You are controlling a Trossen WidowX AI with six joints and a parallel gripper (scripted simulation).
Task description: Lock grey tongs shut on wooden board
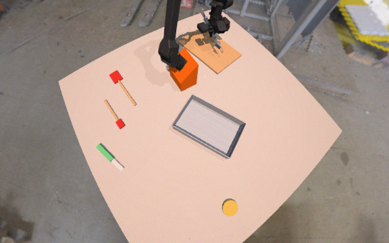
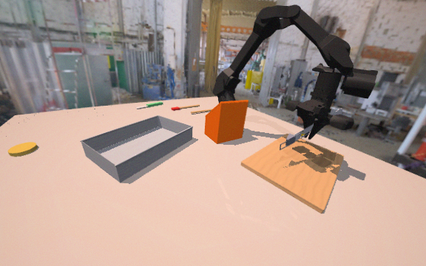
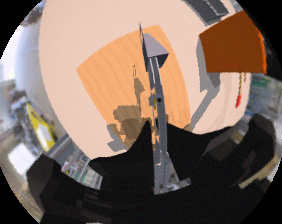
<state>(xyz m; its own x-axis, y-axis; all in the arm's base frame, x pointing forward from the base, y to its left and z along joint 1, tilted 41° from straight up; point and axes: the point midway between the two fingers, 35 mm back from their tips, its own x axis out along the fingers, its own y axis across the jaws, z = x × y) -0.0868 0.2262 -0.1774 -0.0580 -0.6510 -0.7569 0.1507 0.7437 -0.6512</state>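
Right now the wooden board is 8 cm below my gripper tip. Also, from my gripper tip: grey roasting tin: 41 cm ahead, 34 cm to the right, 7 cm below.
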